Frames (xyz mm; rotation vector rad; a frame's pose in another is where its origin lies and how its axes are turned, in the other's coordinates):
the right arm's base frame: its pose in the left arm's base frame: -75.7 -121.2 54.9 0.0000 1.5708 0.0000
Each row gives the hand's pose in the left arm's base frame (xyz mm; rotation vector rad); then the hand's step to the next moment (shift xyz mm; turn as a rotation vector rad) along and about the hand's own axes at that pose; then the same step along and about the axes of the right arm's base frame.
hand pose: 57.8 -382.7 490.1 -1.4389 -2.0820 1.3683
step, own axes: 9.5 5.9 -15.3 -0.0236 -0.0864 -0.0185
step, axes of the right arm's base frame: -0.6 16.7 9.0 -0.0859 -0.0152 -0.0274
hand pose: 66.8 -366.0 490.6 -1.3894 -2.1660 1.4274
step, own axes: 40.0 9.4 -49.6 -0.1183 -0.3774 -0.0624
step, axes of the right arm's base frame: -5.7 62.7 13.7 -0.3706 -0.0894 -0.1224
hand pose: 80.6 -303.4 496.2 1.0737 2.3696 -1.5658
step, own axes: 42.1 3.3 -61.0 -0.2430 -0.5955 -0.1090
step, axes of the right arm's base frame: -7.0 72.8 -12.2 -0.6147 -0.1602 -0.1483
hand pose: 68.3 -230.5 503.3 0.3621 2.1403 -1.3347
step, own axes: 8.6 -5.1 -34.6 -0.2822 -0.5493 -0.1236
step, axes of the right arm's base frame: -9.8 27.6 -21.0 -0.6098 -0.1231 -0.0985
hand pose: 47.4 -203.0 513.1 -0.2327 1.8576 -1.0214
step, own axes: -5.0 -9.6 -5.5 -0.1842 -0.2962 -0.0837
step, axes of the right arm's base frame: -11.3 -0.3 -4.4 -0.3529 -0.0394 -0.0505
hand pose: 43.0 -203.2 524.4 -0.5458 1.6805 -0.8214
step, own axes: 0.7 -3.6 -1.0 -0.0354 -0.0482 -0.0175
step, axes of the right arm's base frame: -2.4 -2.6 -1.4 -0.0614 -0.0016 -0.0106
